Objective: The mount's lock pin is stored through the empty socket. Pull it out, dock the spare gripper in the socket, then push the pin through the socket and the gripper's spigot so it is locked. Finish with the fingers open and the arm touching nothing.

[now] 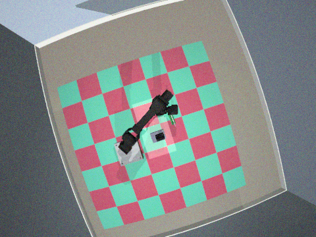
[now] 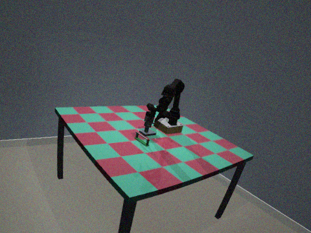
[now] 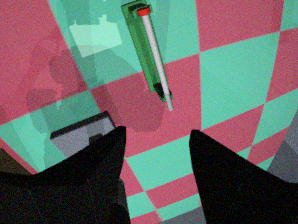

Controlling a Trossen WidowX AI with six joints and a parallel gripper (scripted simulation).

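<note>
My gripper tip is 15 cm above the cradle, 4 cm short of it and 2 cm to the left of it. Round my gripper tip: spare gripper: 15 cm to the right, 7 cm behind, 5 cm below; then mount: 15 cm to the right, 12 cm below, 8 cm behind.
</note>
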